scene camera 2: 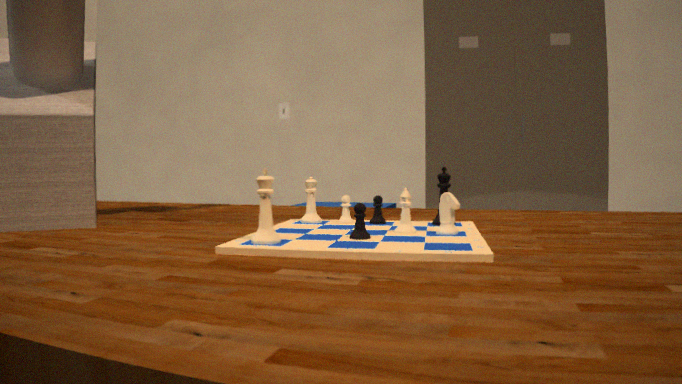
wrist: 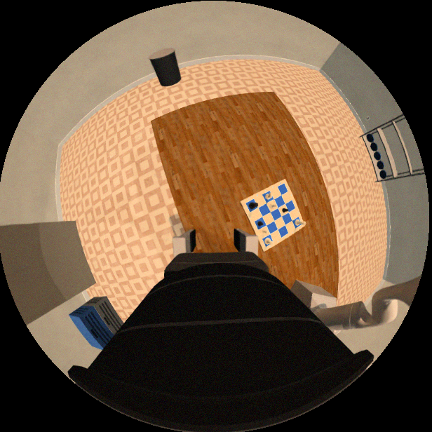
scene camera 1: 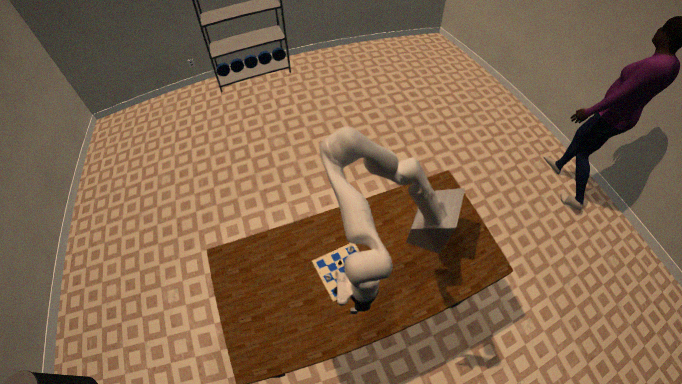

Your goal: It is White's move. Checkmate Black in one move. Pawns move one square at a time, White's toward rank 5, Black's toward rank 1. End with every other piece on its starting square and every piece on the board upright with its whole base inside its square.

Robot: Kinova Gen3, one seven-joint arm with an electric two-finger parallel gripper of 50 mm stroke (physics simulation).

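Places are measured from the arm's base along level axes (x ahead, y left, z up), in metres.
Pixels of known places: gripper, fingertip midpoint: (scene camera 1: 353, 304); arm's base, link origin: (scene camera 2: 49, 71) (scene camera 1: 436, 216).
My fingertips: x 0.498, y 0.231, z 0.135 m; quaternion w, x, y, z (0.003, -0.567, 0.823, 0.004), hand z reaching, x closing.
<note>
Ahead of a thing's pixels: the offset from my fingertips to its top centre. Level surfaces: height alone.
The blue-and-cream board @[dx -0.064, dy -0.237, dz -0.331 m] (scene camera 1: 327, 259) (scene camera 2: 350, 255) (wrist: 256, 214) bears upright pieces. In scene camera 2, a white king @[dx -0.133, dy -0.321, dz -0.267 m] (scene camera 2: 265, 212) (wrist: 298, 222) stands in the near left corner. The far row holds a white queen @[dx -0.147, dy -0.165, dz -0.278 m] (scene camera 2: 311, 200) (wrist: 268, 241), white pawn @[dx -0.105, dy -0.166, dz -0.299 m] (scene camera 2: 345, 210) (wrist: 264, 231), black pawn @[dx -0.070, dy -0.158, dz -0.299 m] (scene camera 2: 377, 211) (wrist: 260, 223) and black king @[dx +0.004, dy -0.155, dz -0.267 m] (scene camera 2: 443, 182) (wrist: 253, 205). Nearer stand a white knight @[dx +0.014, dy -0.229, dz -0.291 m] (scene camera 2: 446, 216) (wrist: 268, 196), a white bishop @[dx -0.027, dy -0.232, dz -0.287 m] (scene camera 2: 405, 215) (wrist: 273, 205) beside it, and another black pawn @[dx -0.062, dy -0.276, dz -0.299 m] (scene camera 2: 360, 222) (wrist: 285, 210). My gripper (wrist: 214, 237) is open and empty, high above and to one side of the board.
The board lies on a brown wooden table @[dz -0.337 m] (scene camera 1: 270, 300) (scene camera 2: 300, 310) (wrist: 215, 150). The arm (scene camera 1: 357, 210) hides part of the board in scene camera 1. Its pedestal (scene camera 1: 452, 212) (scene camera 2: 47, 170) stands on the table. A shelf rack (scene camera 1: 245, 42) and a person (scene camera 1: 627, 95) are beyond it.
</note>
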